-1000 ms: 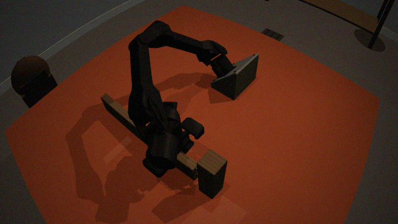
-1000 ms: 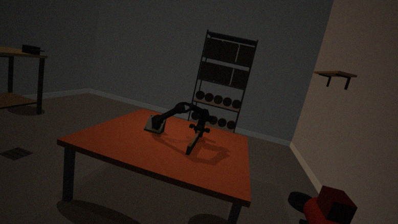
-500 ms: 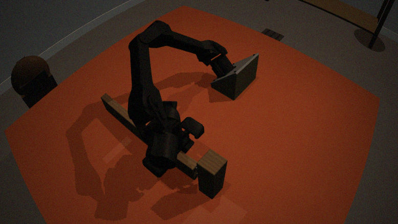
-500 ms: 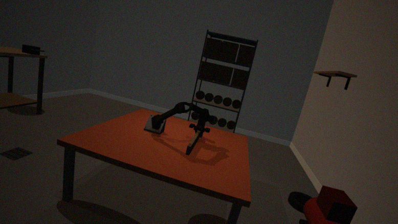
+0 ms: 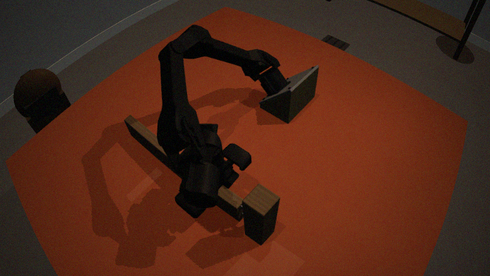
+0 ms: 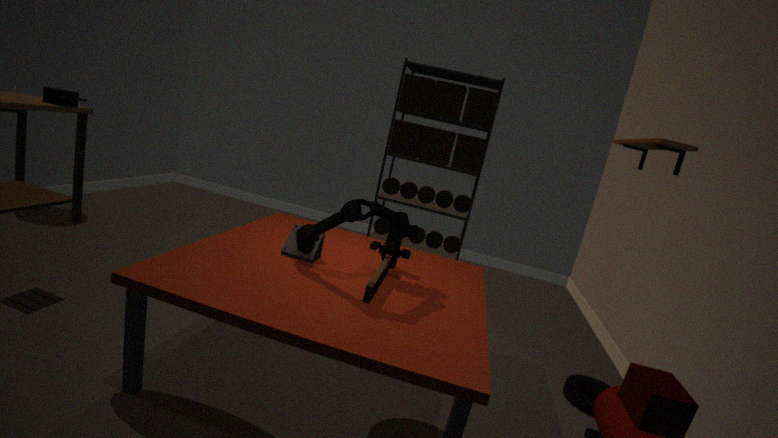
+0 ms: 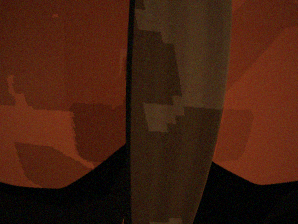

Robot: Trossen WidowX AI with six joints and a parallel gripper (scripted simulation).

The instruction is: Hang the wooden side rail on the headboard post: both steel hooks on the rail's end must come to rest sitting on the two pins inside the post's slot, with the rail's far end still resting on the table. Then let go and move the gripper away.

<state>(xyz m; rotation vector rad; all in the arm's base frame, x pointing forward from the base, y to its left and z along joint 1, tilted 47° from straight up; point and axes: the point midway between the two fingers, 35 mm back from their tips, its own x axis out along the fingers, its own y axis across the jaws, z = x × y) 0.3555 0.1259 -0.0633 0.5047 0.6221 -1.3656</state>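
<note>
Right now the wooden headboard post is 10 mm behind my gripper tip, 120 mm to the left of it and 50 mm above it.
</note>
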